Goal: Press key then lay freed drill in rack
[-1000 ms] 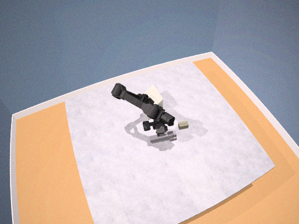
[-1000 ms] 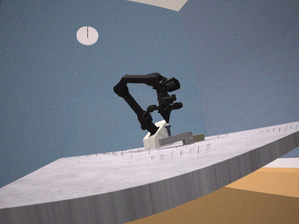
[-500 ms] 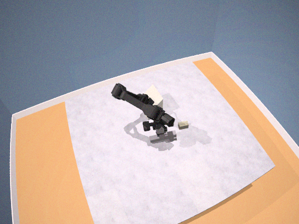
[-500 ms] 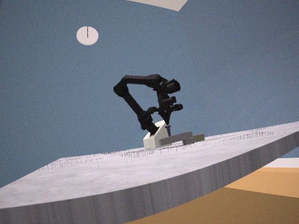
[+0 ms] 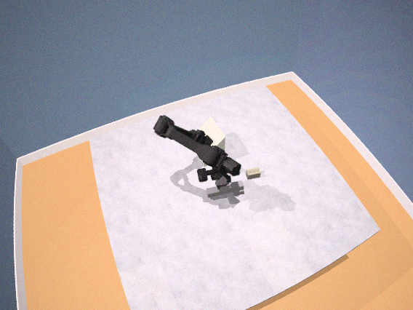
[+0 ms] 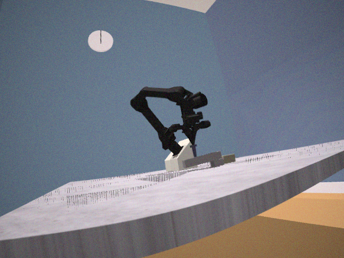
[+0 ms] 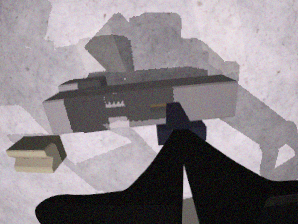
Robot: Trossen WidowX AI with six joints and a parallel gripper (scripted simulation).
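My gripper tip is now 30 mm above the key. From my gripper tip the other things lie so: olive-tan rack (220 mm to the left, 90 mm below); drill (70 mm below, 60 mm to the left, 20 mm ahead); holder block (80 mm below, 40 mm to the left, 10 mm ahead).
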